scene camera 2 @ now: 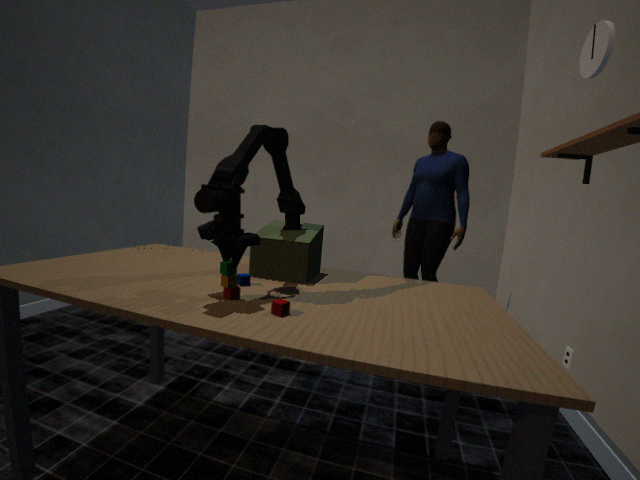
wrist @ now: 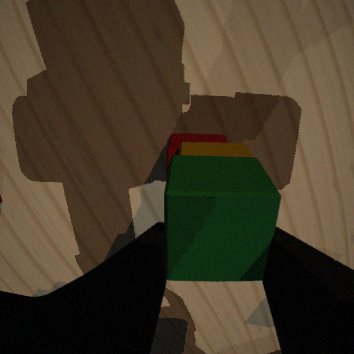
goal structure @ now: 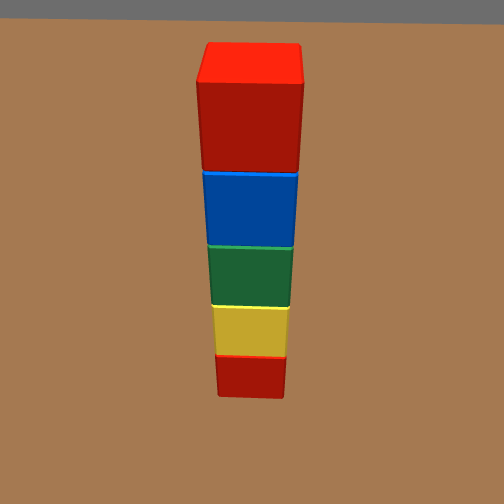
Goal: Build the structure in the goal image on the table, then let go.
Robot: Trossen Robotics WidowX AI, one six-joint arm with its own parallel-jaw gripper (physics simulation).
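Frame: origin at the arm's base, x back, y up, z left, level; metres.
Where they show: gripper, between the fingertips: (scene camera 2: 230,267) (wrist: 214,234); arm's base, origin of its link: (scene camera 2: 292,227).
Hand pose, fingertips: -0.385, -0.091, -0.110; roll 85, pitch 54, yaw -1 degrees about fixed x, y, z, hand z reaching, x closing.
Each offset is from my fingertips to the top centre of the thing, as dx, dy, dz. Level surfaces: height alone.
A green cube {-0.006, +0.015, -0.004} (scene camera 2: 226,268) (wrist: 220,235) is between the fingertips of my gripper (scene camera 2: 230,262) (wrist: 214,234), which is shut on it. The green cube is upright at the top of a column, directly over a yellow cube {+0.001, -0.022, -0.003} (scene camera 2: 228,281) (wrist: 216,149); I see no clear gap between them in the scene view. The yellow cube rests on a red cube {+0.000, -0.055, +0.006} (scene camera 2: 231,293) (wrist: 198,138) that stands on the table {dy -0.087} (scene camera 2: 392,330) (wrist: 325,210). The yellow cube sits slightly offset from the red one.
A blue cube {+0.146, -0.055, -0.003} (scene camera 2: 244,279) lies close behind the column, to its right in the scene view. Another red cube {-0.081, -0.055, +0.159} (scene camera 2: 280,307) lies nearer the table's front edge. The green base block (scene camera 2: 283,258) under the arm stands behind. A person (scene camera 2: 439,188) stands beyond the table.
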